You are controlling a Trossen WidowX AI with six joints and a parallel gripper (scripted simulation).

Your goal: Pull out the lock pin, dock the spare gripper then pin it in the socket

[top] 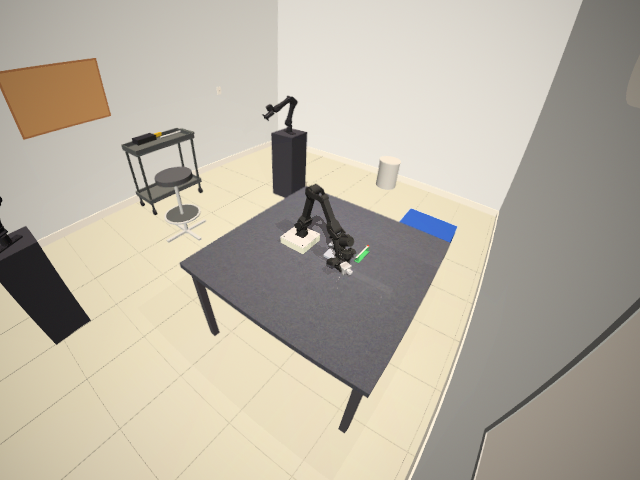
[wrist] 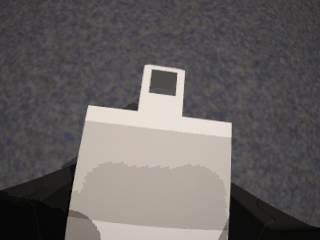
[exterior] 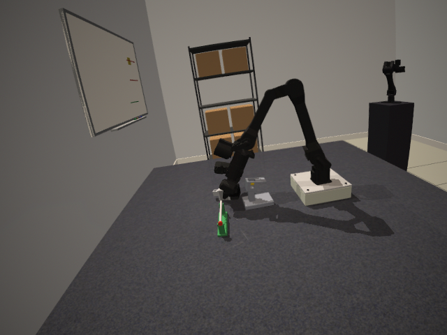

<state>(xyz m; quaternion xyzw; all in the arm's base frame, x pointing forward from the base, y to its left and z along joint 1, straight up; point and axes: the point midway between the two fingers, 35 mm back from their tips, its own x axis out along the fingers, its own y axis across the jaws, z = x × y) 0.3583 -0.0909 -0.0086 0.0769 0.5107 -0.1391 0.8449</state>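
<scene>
My gripper tip is 110 mm past the grey mount, 80 mm to the right of it and 40 mm below it. Round my gripper tip: spare gripper: 10 mm above; green cradle: 190 mm to the left, 30 mm ahead, 10 mm above.
</scene>
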